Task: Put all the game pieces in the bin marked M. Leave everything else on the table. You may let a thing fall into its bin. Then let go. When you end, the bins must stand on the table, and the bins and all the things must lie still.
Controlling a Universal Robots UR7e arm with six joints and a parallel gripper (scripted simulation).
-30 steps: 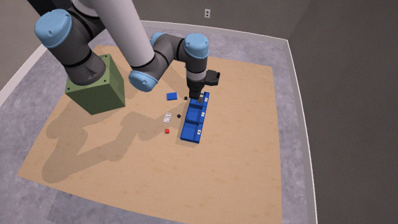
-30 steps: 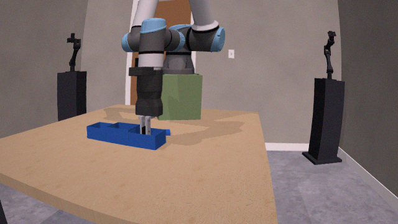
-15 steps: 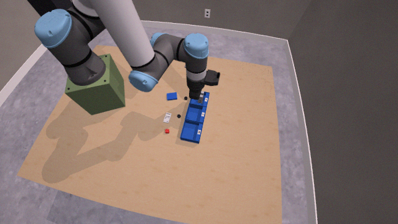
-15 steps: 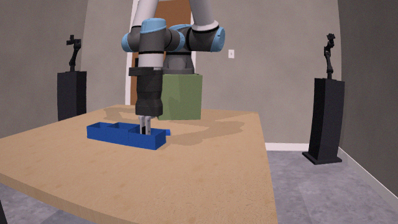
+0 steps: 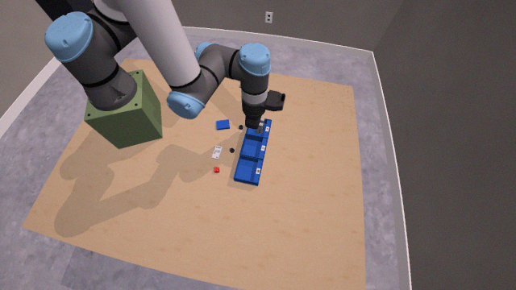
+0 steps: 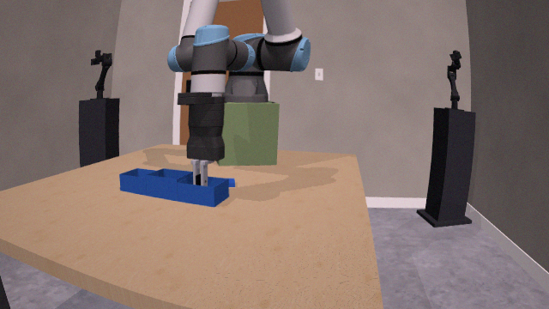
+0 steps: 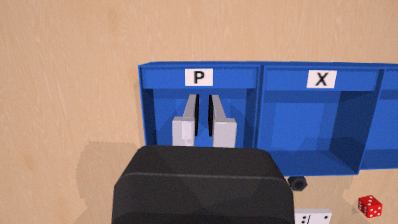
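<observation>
My hand is 16 cm past the white domino, 8 cm to the left of it and 3 cm above it. Round my hand: blue three-part bin (2 cm behind, 8 cm to the right, 1 cm below); red die (16 cm behind, 15 cm to the right, 3 cm below); flat blue tile (14 cm behind, 4 cm to the left, 3 cm below).
</observation>
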